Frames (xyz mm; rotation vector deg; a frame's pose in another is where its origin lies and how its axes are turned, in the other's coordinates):
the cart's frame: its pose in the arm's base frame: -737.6 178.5 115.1 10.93 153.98 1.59
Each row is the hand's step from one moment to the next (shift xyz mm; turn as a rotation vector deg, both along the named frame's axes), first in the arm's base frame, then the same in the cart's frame.
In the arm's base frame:
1: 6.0 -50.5 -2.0 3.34 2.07 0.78
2: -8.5 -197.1 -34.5 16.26 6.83 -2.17
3: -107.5 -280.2 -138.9 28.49 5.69 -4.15
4: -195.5 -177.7 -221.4 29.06 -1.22 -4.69
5: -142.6 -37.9 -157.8 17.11 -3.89 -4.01
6: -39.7 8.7 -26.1 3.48 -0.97 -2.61
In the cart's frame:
1: -11.5 -49.3 5.0 -3.03 2.52 0.72
2: -4.9 -198.0 29.6 -12.63 8.77 8.92
3: 116.7 -298.4 81.8 -22.84 9.13 16.01
4: 244.9 -212.5 116.9 -24.08 2.33 16.82
5: 189.8 -64.0 81.0 -14.08 -1.83 11.06
6: 47.8 2.2 6.3 -2.12 -0.64 3.87

